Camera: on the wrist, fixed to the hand. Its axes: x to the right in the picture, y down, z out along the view.
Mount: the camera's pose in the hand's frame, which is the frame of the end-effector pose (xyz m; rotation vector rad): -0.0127 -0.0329 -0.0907 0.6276 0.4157 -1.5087
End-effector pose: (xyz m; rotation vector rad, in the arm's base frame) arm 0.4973 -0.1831 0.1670 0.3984 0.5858 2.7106
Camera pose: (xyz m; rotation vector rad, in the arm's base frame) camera 0.4869 -0.1911 0.0706 -0.3895 1.1862 1.1028
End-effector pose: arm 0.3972 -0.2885 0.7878 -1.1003 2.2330 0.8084
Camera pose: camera 0.4143 -0.3618 0.8494 -2.0987 1.0643 -0.7273
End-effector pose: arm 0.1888 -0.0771 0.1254 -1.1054 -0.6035 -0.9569
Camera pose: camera 0.1497 -0.1619 0.0979 0.3219 -1.2902 -1.9822
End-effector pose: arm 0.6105 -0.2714 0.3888 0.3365 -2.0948 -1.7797
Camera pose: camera 0.6588 -0.3530 0.3670 -2.0846 1.5587 0.8834
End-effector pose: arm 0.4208 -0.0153 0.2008 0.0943 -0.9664 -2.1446
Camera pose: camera 0.4414 -0.0483 0.1116 -1.4705 1.0651 1.9187
